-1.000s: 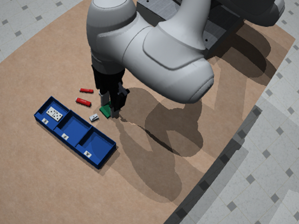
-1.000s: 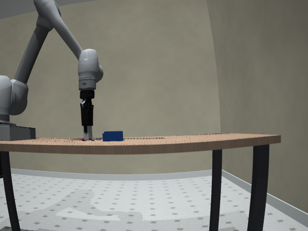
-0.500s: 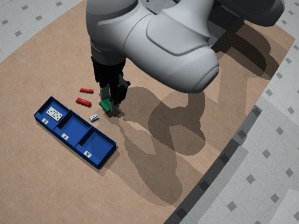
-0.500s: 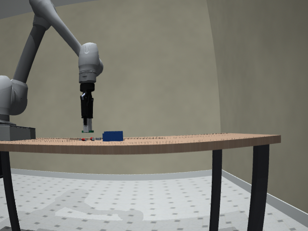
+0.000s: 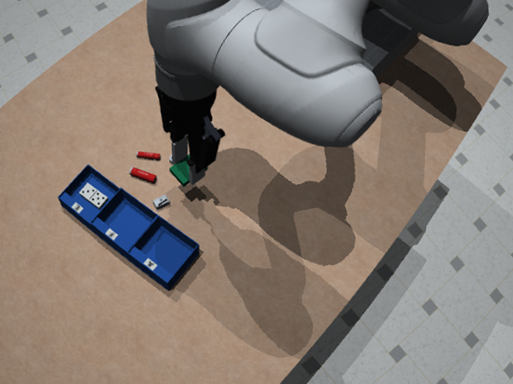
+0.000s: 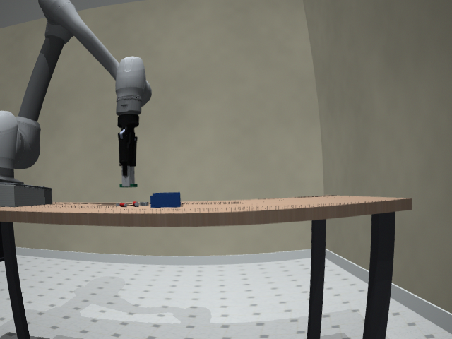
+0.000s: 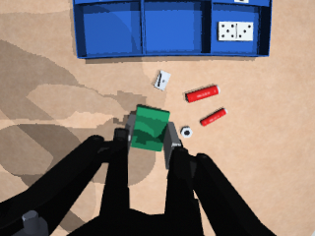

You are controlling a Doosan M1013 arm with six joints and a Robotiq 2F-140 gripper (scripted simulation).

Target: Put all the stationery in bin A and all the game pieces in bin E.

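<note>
Right now my hand is 50 mm short of the grey clip-like piece, 10 mm to the left of it and 90 mm above it. Round my hand: green flat block (30 mm below); then grey nut (20 mm behind, 60 mm to the right, 90 mm below); then red thing (20 mm ahead, 100 mm to the right, 90 mm below).
</note>
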